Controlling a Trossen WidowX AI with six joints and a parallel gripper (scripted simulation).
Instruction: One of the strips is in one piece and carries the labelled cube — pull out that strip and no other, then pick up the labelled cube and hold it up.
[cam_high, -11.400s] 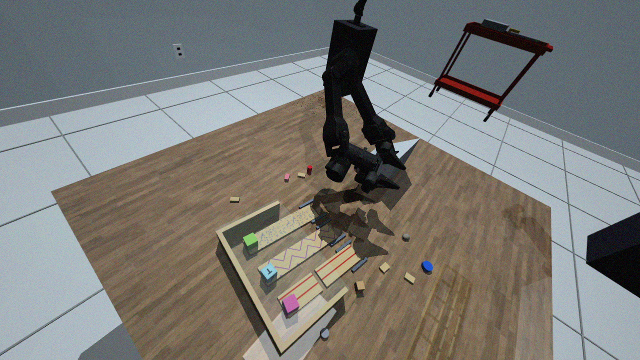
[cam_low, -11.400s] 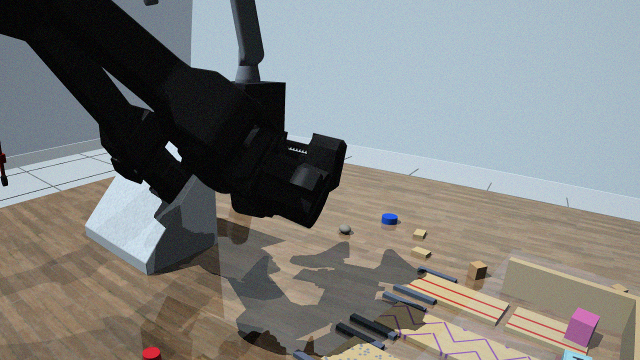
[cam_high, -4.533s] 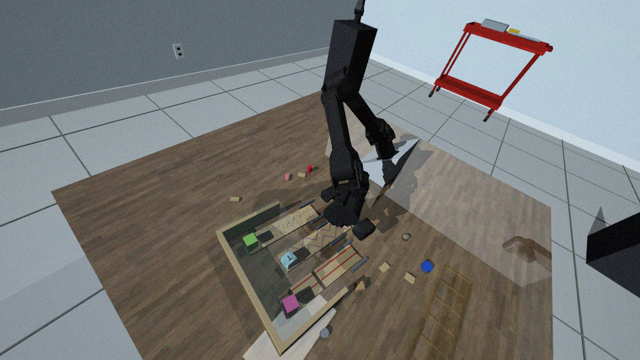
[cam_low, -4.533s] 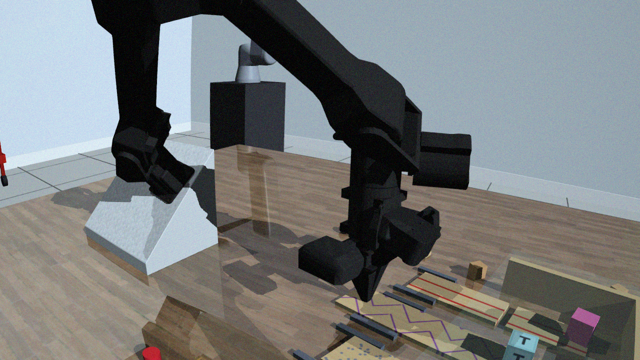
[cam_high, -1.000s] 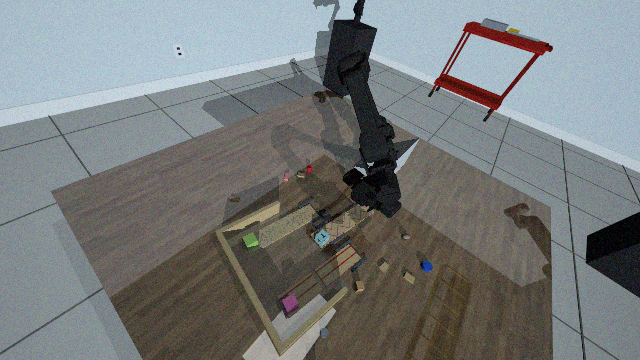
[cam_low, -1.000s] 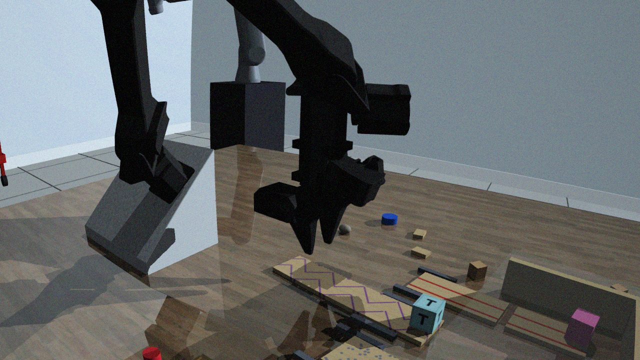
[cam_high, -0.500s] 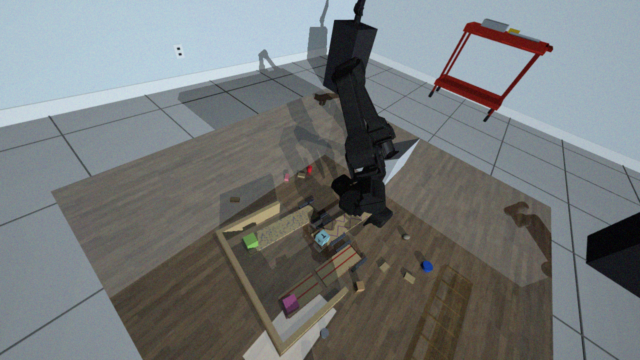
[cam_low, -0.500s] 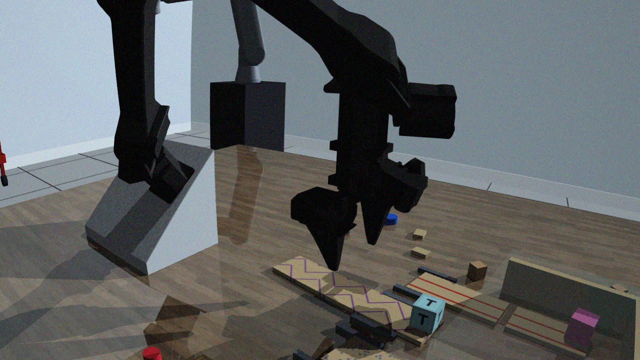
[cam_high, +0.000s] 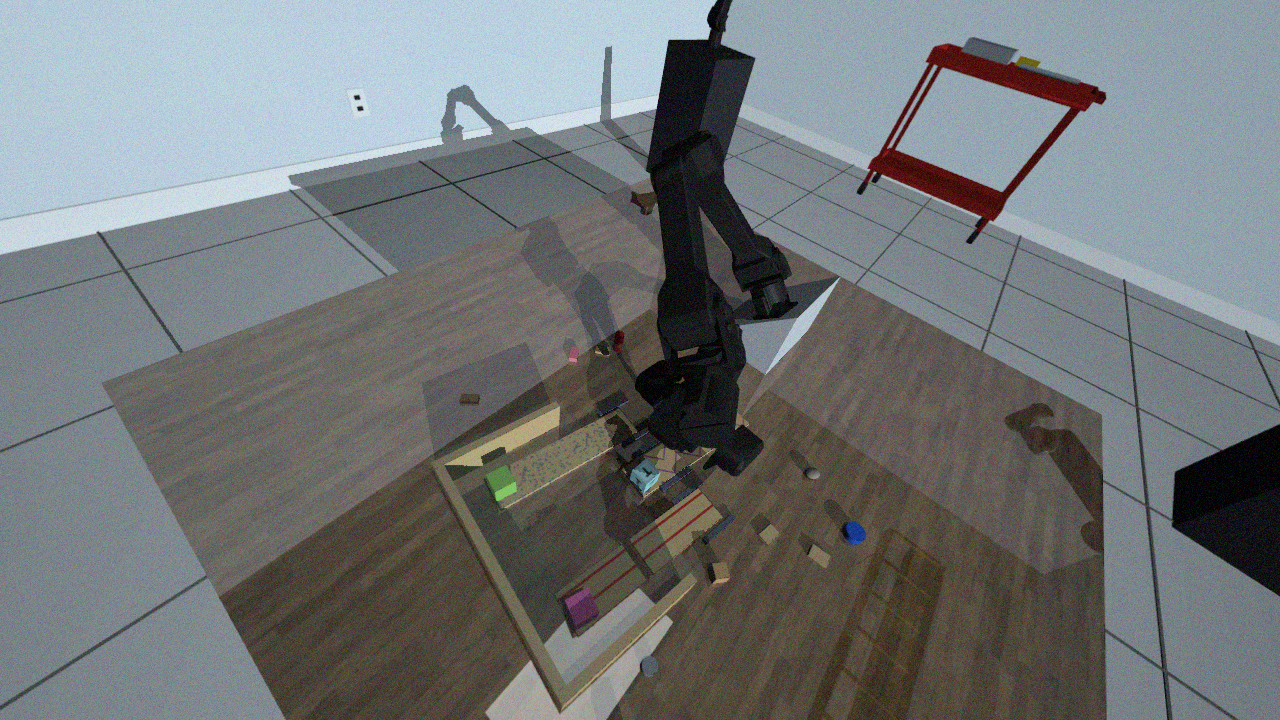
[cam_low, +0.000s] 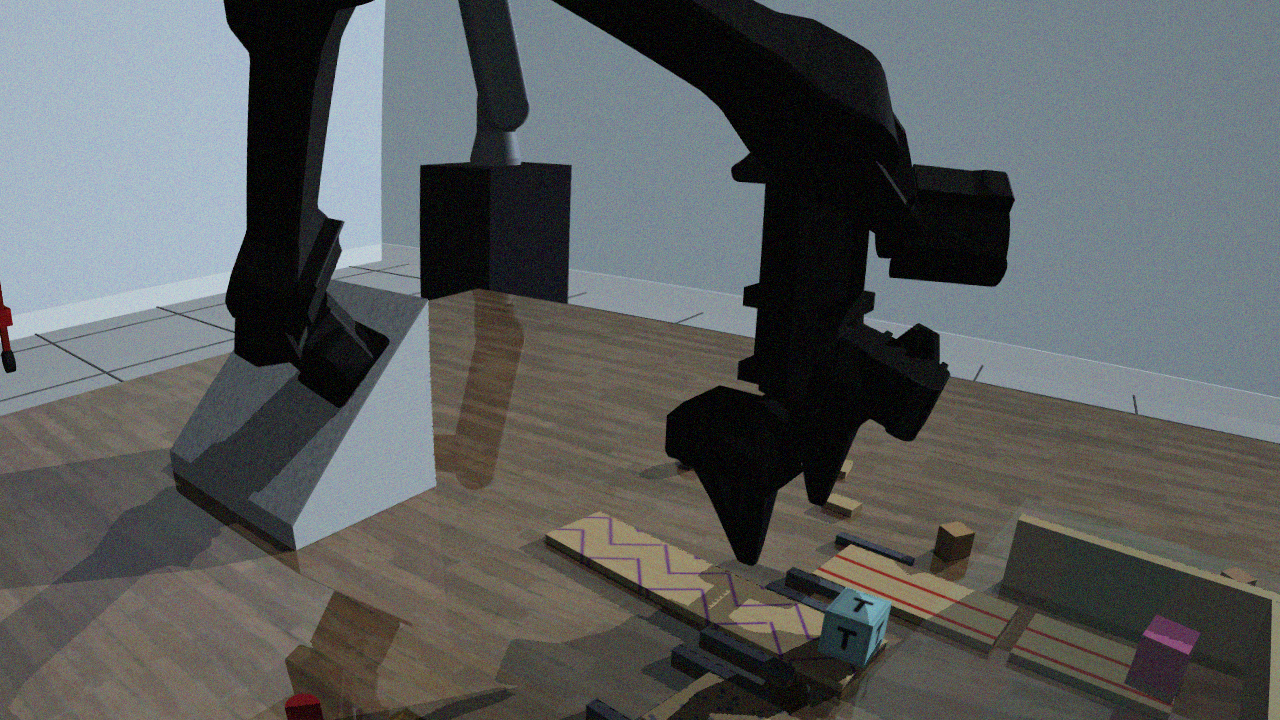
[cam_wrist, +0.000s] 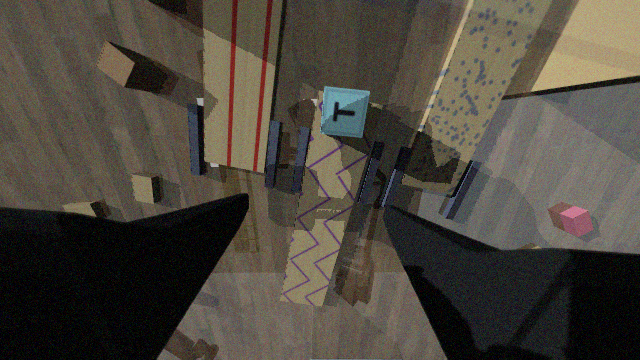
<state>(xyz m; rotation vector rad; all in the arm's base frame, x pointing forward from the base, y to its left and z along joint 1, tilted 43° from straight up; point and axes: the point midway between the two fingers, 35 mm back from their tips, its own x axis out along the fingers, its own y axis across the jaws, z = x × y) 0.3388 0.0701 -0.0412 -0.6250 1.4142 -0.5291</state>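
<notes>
Right now my gripper tip is 70 mm short of the red-lined strip, 70 mm to the right of it and 60 mm above it. From my gripper tip the other things lie so: pink block: 10 mm behind, 280 mm to the right, 60 mm below; grey pebble: 170 mm behind, 160 mm to the left, 50 mm below; red cylinder: 110 mm behind, 260 mm to the right, 50 mm below.
</notes>
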